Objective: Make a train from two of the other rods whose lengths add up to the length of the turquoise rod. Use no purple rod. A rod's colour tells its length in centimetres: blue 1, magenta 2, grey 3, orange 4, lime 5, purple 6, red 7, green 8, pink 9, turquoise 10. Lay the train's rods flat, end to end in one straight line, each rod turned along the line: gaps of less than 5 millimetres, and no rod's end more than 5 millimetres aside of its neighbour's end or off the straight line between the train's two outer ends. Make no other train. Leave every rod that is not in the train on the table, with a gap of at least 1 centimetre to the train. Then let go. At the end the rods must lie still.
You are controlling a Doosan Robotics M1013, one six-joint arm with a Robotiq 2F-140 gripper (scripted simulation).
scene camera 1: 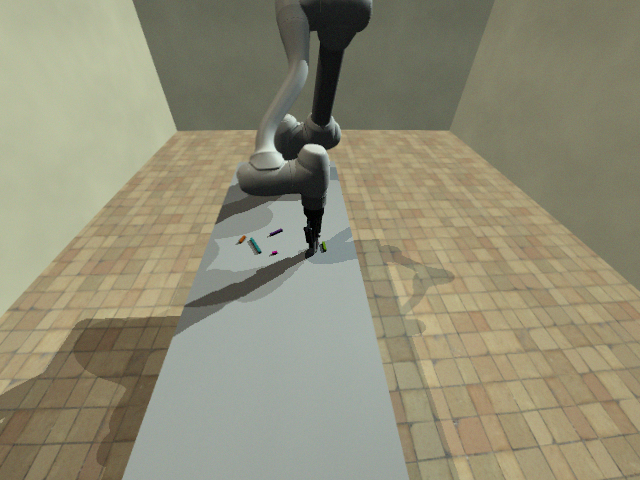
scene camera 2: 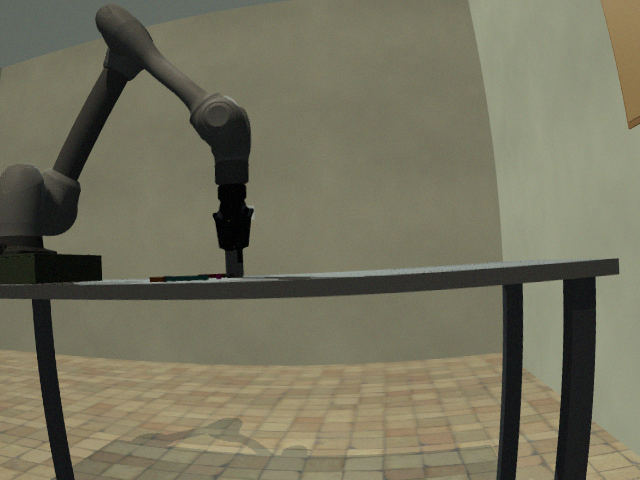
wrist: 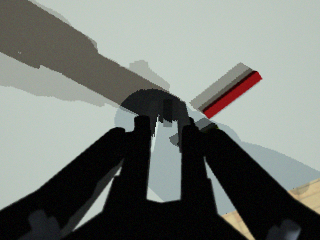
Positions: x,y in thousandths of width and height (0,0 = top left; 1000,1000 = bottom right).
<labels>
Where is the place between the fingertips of the gripper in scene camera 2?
At 368,576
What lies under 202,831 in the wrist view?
The gripper.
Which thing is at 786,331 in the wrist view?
A red rod.
</labels>
